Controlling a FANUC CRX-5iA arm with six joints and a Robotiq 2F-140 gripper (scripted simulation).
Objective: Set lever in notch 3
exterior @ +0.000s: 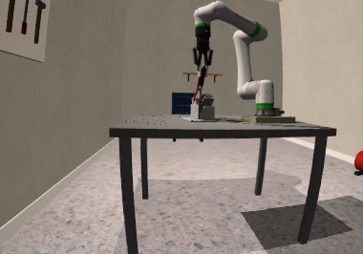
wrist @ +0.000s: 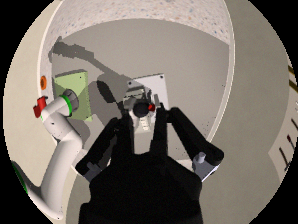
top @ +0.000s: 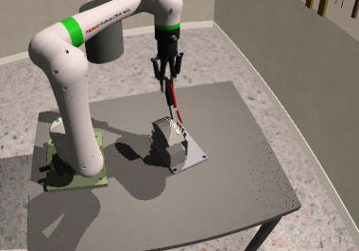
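Right now the red bar is 110 mm below my hand, 40 mm to the right of it and 20 mm ahead of it.
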